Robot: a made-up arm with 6 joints.
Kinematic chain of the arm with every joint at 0, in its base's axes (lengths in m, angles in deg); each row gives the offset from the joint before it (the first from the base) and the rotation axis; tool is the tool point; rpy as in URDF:
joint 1: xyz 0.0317 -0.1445 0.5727 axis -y
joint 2: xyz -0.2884 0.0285 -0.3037 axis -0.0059 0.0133 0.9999
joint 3: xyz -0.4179 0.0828 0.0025 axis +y
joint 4: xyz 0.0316 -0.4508 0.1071 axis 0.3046 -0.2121 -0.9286
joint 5: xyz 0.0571 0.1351 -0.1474 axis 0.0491 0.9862 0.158
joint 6: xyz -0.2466 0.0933 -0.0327 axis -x
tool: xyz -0.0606 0.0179 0.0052 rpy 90 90 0
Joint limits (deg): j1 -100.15..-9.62 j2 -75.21..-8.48 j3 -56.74..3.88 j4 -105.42..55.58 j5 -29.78..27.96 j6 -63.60..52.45
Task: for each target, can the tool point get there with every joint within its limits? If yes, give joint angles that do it. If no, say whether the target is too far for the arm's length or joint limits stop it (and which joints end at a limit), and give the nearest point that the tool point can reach.
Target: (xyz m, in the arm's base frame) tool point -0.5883 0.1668 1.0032
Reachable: yes | joints -59.31 -38.86 -3.87 28.82 5.24 -38.97
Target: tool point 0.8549 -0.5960 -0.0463
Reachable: no: joint limits stop it (at a limit: joint 1, joint 2, joint 4, joint 5) | nearest point -0.3659 0.0434 0.2916 | short by 1.419 m
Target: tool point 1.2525 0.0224 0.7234
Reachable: no: joint limits stop it (at a limit: joint 1, joint 4, joint 5) | nearest point -0.0279 0.2282 1.0715 | short by 1.343 m
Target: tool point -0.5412 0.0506 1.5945
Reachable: yes | joints -75.49 -43.25 -7.39 -56.52 12.39 -30.55
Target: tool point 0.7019 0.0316 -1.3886
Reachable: no: too far | nearest point -0.4035 0.1552 0.1705 | short by 1.915 m
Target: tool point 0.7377 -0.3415 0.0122
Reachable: no: joint limits stop it (at a limit: joint 1, joint 2, joint 4, joint 5) | nearest point -0.3654 0.0453 0.2907 | short by 1.202 m
